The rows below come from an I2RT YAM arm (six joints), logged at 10 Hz.
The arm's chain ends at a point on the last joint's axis. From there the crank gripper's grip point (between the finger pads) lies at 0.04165 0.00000 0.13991 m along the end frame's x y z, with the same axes.
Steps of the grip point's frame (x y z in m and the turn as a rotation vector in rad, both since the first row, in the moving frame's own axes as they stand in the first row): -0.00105, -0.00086, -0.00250, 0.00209, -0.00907, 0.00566; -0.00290, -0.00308, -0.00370, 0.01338, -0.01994, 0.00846; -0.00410, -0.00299, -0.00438, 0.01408, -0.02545, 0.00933; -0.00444, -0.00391, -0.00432, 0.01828, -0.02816, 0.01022; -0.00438, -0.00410, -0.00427, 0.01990, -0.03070, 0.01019; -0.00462, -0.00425, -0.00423, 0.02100, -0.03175, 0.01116; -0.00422, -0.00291, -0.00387, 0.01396, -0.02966, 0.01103; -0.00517, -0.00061, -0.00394, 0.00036, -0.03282, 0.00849; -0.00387, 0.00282, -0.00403, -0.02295, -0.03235, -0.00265; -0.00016, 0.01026, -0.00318, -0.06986, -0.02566, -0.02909
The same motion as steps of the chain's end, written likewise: 0.00022, -0.00080, -0.00287, 0.00209, -0.00907, 0.00566; -0.00011, -0.00154, -0.00449, 0.01338, -0.01994, 0.00846; -0.00053, -0.00138, -0.00538, 0.01408, -0.02545, 0.00933; -0.00050, -0.00175, -0.00542, 0.01828, -0.02816, 0.01022; -0.00008, -0.00171, -0.00546, 0.01990, -0.03070, 0.01019; -0.00017, -0.00174, -0.00546, 0.02100, -0.03175, 0.01116; -0.00006, -0.00139, -0.00503, 0.01396, -0.02966, 0.01103; -0.00056, -0.00089, -0.00523, 0.00036, -0.03282, 0.00849; 0.00067, -0.00030, -0.00527, -0.02295, -0.03235, -0.00265; 0.00332, 0.00162, -0.00390, -0.06986, -0.02566, -0.02909
